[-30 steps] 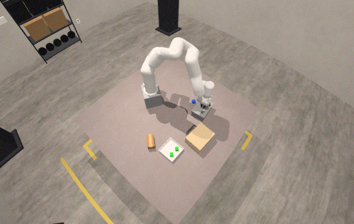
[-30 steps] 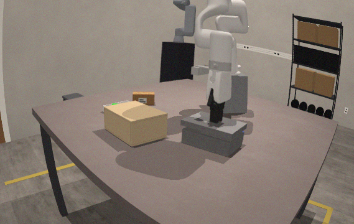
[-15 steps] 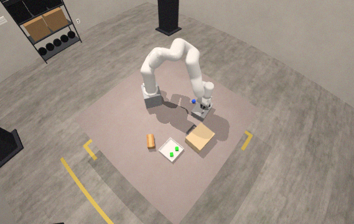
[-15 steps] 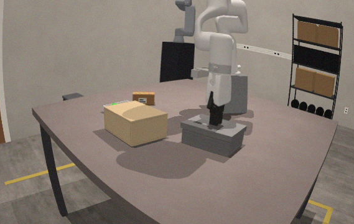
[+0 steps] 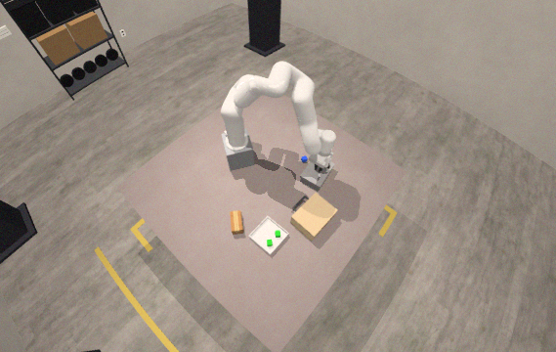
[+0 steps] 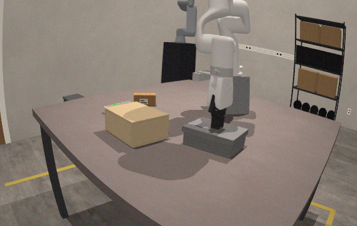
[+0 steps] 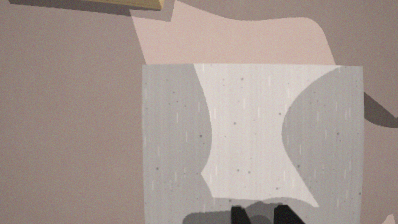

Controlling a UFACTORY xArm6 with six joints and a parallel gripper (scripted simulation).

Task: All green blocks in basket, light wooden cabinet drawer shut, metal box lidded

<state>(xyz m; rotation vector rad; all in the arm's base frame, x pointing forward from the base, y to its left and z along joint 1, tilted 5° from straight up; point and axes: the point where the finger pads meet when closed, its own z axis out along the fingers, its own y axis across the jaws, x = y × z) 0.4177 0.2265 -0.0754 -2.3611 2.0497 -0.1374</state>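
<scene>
My hand is 6 cm above the metal box. Round my hand: light wooden cabinet 24 cm to the right, 15 cm ahead, 4 cm below; then blue block 12 cm behind, 7 cm below, 4 cm to the left; then grey metal lid 3 cm below.
</scene>
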